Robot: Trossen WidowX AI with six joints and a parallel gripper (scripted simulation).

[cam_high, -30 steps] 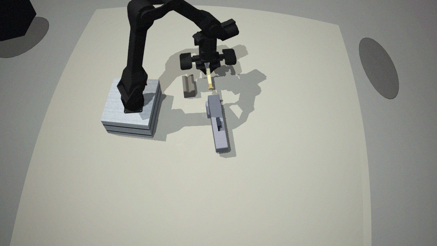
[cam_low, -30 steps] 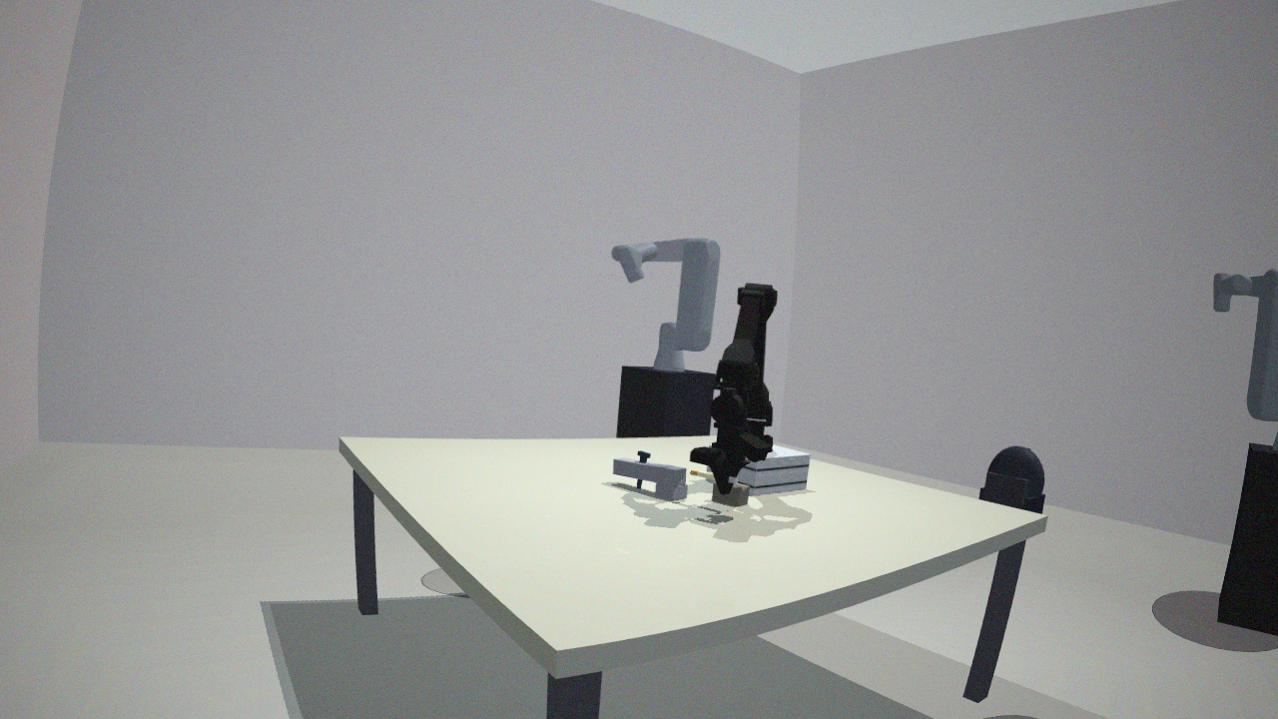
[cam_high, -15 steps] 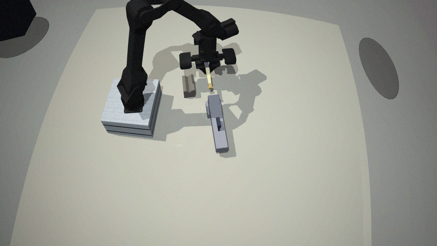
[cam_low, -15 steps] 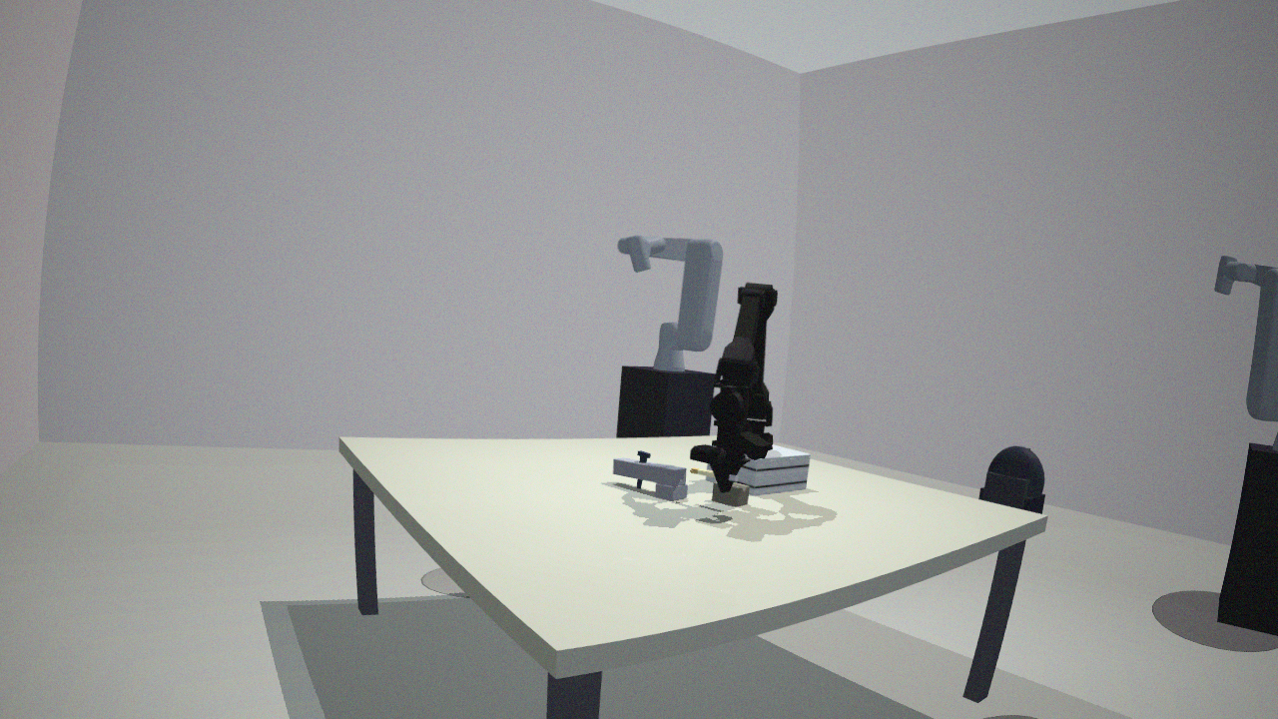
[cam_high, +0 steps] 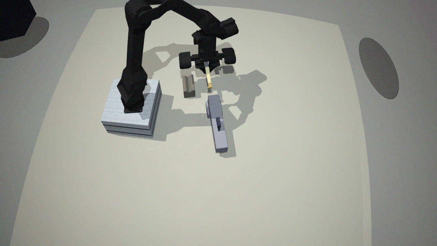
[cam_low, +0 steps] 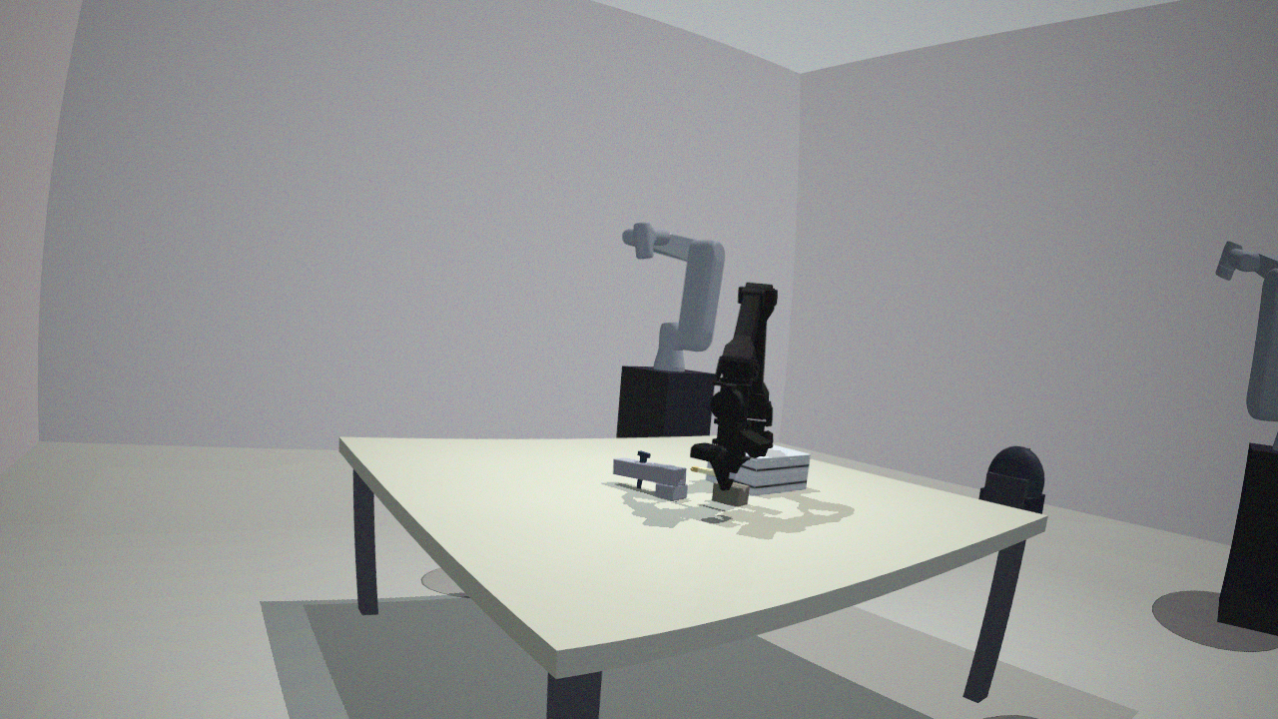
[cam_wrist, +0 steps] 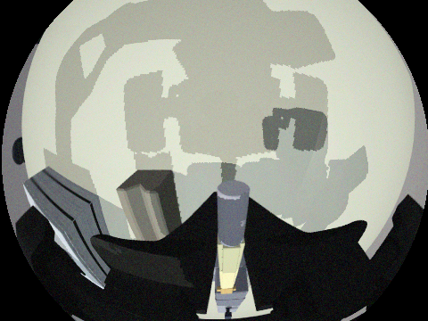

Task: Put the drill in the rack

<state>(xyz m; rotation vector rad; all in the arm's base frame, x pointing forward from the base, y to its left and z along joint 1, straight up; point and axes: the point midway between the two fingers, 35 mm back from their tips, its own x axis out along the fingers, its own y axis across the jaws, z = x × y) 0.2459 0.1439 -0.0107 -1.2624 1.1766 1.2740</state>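
My gripper tip is 40 mm to the left of the drill and 30 mm below it. From my gripper tip the other things lie so: block (20 mm ahead, 200 mm to the right, 10 mm below); then dark key (20 mm ahead, 220 mm to the right, 10 mm above); then v-grooved rack (70 mm behind, 40 mm to the right, 20 mm below).
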